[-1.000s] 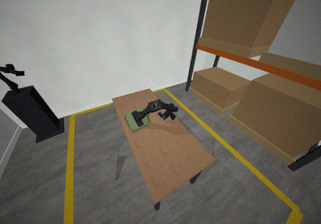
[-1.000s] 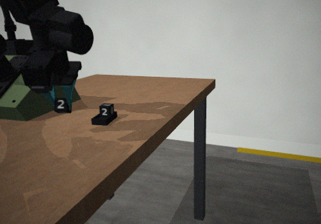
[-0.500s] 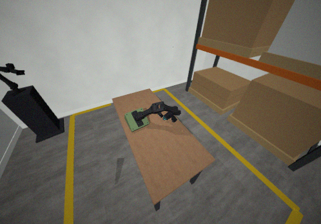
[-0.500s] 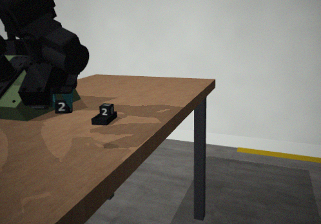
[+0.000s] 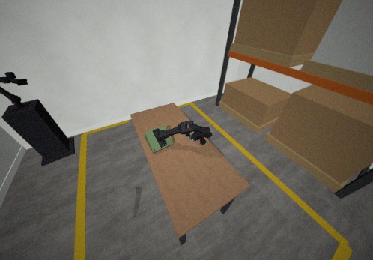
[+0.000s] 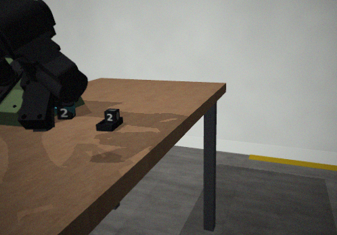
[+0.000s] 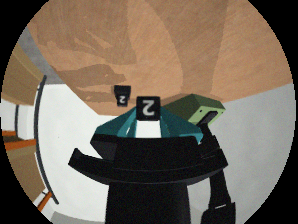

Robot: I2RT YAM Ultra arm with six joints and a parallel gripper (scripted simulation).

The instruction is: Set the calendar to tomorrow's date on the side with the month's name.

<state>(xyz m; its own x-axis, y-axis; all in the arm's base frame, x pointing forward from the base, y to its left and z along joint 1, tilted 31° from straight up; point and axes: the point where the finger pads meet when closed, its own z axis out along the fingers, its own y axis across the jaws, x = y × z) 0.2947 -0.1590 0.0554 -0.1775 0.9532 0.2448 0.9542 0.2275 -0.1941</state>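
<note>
Right now my hand is 140 mm to the right of the black tray, 70 mm above it and 30 mm short of it. From my hand the other things lie so: black cube (10 mm to the left, 10 mm below).
</note>
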